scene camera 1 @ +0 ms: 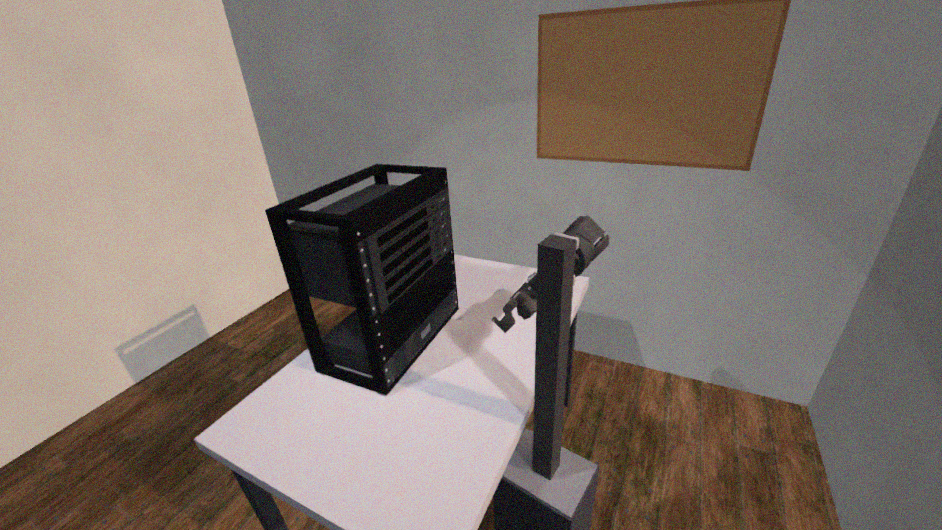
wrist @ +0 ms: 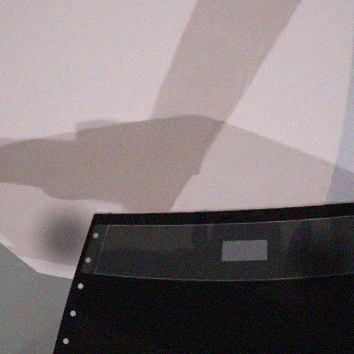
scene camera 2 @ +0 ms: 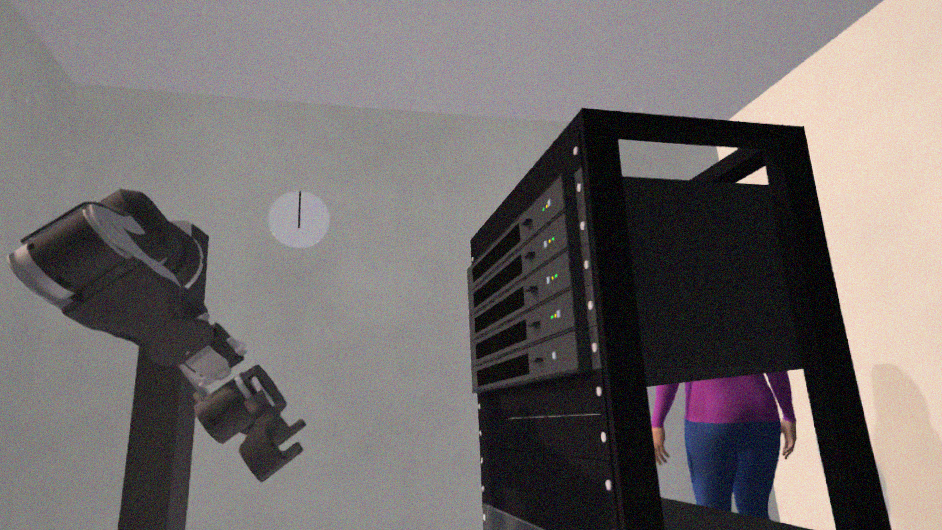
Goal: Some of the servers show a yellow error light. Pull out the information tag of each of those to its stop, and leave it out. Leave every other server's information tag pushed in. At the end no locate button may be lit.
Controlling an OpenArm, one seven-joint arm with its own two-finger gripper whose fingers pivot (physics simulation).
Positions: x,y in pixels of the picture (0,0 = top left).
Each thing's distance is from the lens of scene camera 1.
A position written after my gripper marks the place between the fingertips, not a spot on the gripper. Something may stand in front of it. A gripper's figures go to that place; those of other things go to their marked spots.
my gripper (scene camera 1: 507,315): 1.20 m
black rack (scene camera 1: 375,250): 1.07 m
arm's dark post (scene camera 1: 556,255): 0.85 m
The marked spots on the arm's dark post and the black rack are 0.48 m apart.
